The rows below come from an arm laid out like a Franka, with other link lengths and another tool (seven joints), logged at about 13 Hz.
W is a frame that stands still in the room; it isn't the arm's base.
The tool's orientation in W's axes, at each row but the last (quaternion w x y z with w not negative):
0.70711 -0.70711 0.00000 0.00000
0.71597 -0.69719 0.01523 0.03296
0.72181 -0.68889 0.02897 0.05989
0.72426 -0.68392 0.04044 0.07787
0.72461 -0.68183 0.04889 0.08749
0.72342 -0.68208 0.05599 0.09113
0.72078 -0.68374 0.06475 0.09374
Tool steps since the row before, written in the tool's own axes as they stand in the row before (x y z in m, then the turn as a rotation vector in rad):
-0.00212 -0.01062 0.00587 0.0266 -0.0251 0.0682
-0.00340 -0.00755 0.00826 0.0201 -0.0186 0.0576
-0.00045 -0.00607 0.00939 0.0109 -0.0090 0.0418
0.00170 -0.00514 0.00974 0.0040 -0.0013 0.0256
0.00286 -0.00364 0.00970 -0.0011 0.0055 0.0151
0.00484 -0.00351 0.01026 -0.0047 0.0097 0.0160
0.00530 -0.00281 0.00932 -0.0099 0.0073 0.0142
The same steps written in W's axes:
-0.00212 0.00587 0.01062 0.0266 0.0682 0.0251
-0.00307 0.00797 0.00799 0.0199 0.0576 0.0188
-0.00006 0.00908 0.00653 0.0102 0.0418 0.0096
0.00207 0.00954 0.00538 0.0029 0.0257 0.0022
0.00304 0.00964 0.00366 -0.0029 0.0153 -0.0042
0.00502 0.01031 0.00308 -0.0073 0.0162 -0.0075
0.00547 0.00941 0.00209 -0.0118 0.0141 -0.0041

